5 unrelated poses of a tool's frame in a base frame.
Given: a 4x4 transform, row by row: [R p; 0 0 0 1], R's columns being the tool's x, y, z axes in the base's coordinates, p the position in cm. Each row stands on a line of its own.
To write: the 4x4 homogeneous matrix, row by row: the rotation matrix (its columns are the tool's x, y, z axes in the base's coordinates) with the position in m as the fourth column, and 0 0 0 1 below. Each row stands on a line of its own. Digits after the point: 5 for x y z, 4 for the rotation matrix.
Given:
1:
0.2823 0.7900 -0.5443 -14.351
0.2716 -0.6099 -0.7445 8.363
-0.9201 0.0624 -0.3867 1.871
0 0 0 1
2:
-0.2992 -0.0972 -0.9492 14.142
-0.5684 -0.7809 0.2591 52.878
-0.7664 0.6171 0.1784 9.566
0 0 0 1
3:
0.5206 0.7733 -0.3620 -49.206
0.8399 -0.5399 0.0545 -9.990
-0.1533 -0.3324 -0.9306 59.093
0 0 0 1
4:
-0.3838 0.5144 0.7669 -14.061
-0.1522 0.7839 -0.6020 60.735
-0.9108 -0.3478 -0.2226 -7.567
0 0 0 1
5:
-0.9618 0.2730 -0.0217 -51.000
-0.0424 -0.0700 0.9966 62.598
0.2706 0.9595 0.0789 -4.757
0 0 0 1
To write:
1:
0.2823 0.7900 -0.5443 -0.14351
0.2716 -0.6099 -0.7445 0.08363
-0.9201 0.0624 -0.3867 0.01871
0 0 0 1

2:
-0.2992 -0.0972 -0.9492 0.14142
-0.5684 -0.7809 0.2591 0.52878
-0.7664 0.6171 0.1784 0.09566
0 0 0 1

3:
0.5206 0.7733 -0.3620 -0.49206
0.8399 -0.5399 0.0545 -0.09990
-0.1533 -0.3324 -0.9306 0.59093
0 0 0 1

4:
-0.3838 0.5144 0.7669 -0.14061
-0.1522 0.7839 -0.6020 0.60735
-0.9108 -0.3478 -0.2226 -0.07567
0 0 0 1

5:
-0.9618 0.2730 -0.0217 -0.51000
-0.0424 -0.0700 0.9966 0.62598
0.2706 0.9595 0.0789 -0.04757
0 0 0 1

